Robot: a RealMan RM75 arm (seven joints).
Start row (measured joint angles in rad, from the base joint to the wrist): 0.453 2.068 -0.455 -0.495 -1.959 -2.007 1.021
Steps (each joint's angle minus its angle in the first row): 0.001 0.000 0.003 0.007 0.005 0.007 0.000; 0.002 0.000 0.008 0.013 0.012 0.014 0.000; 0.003 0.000 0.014 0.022 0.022 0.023 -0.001; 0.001 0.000 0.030 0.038 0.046 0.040 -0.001; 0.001 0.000 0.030 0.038 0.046 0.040 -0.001; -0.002 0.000 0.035 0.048 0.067 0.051 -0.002; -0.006 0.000 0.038 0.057 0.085 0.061 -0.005; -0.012 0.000 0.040 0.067 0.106 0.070 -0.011; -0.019 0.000 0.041 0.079 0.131 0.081 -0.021; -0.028 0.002 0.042 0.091 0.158 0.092 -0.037; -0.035 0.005 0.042 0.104 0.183 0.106 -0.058; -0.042 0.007 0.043 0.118 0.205 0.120 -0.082; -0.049 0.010 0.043 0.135 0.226 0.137 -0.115; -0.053 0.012 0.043 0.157 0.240 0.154 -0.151; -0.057 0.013 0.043 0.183 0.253 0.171 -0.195; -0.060 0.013 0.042 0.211 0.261 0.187 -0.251; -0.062 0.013 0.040 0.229 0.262 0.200 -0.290; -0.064 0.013 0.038 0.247 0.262 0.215 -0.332; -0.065 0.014 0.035 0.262 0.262 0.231 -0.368
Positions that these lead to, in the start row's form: 0.454 2.068 -0.452 -0.488 -1.954 -2.000 1.021; 0.455 2.068 -0.447 -0.482 -1.947 -1.993 1.021; 0.456 2.068 -0.441 -0.473 -1.937 -1.984 1.020; 0.454 2.068 -0.425 -0.457 -1.913 -1.967 1.020; 0.454 2.068 -0.425 -0.457 -1.913 -1.967 1.020; 0.451 2.068 -0.420 -0.447 -1.892 -1.956 1.019; 0.447 2.068 -0.417 -0.438 -1.874 -1.946 1.016; 0.441 2.068 -0.415 -0.428 -1.853 -1.937 1.010; 0.434 2.068 -0.414 -0.416 -1.828 -1.926 1.000; 0.425 2.070 -0.413 -0.404 -1.801 -1.915 0.984; 0.418 2.073 -0.413 -0.391 -1.776 -1.901 0.963; 0.411 2.075 -0.412 -0.377 -1.754 -1.887 0.939; 0.404 2.078 -0.412 -0.360 -1.733 -1.870 0.906; 0.400 2.080 -0.412 -0.338 -1.719 -1.853 0.870; 0.396 2.081 -0.412 -0.312 -1.706 -1.836 0.826; 0.393 2.081 -0.413 -0.284 -1.698 -1.820 0.770; 0.391 2.081 -0.415 -0.266 -1.697 -1.807 0.731; 0.389 2.081 -0.417 -0.248 -1.697 -1.792 0.689; 0.388 2.082 -0.420 -0.233 -1.697 -1.776 0.653
